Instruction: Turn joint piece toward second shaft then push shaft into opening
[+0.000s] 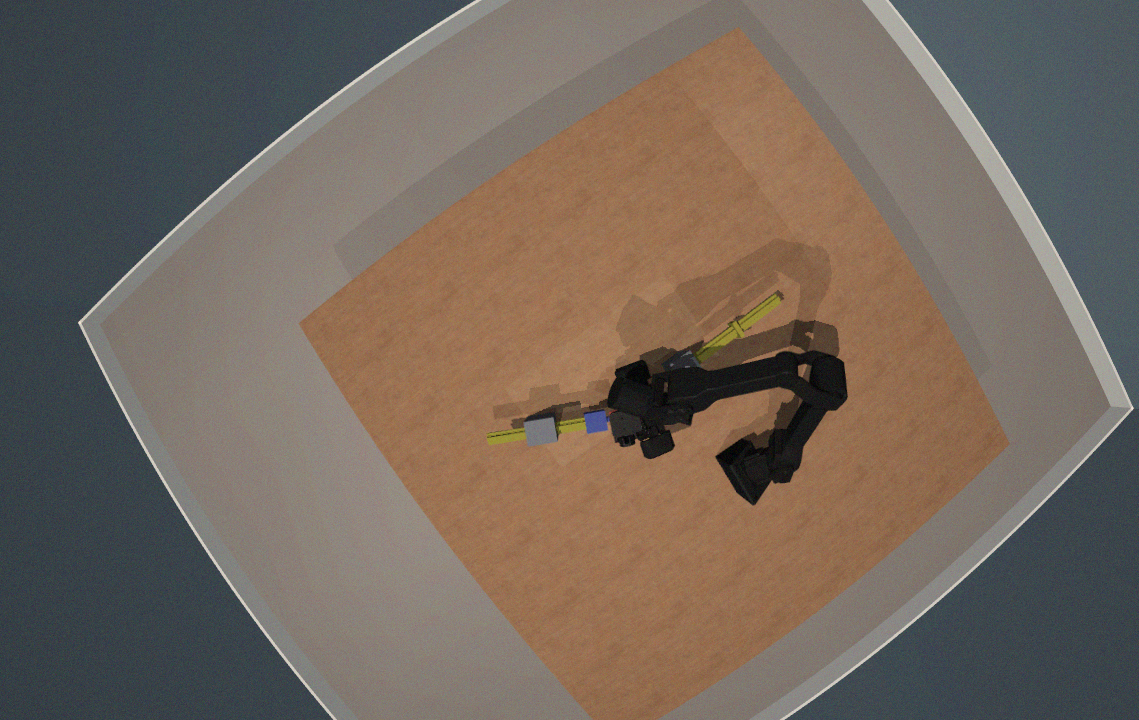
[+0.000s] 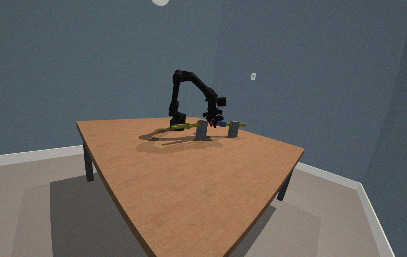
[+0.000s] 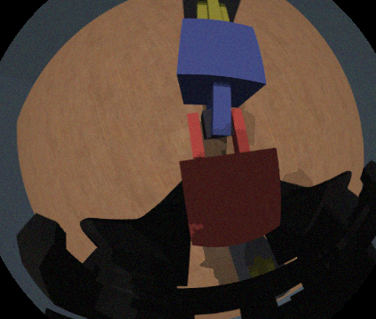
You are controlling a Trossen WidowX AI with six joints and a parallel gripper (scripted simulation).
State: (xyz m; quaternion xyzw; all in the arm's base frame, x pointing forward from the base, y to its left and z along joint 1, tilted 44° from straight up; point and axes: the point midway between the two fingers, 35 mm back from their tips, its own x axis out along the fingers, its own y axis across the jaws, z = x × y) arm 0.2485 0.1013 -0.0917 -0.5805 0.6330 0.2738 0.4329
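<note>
The red square joint piece is 4 cm above my gripper tip and 1 cm to the left of it.
</note>
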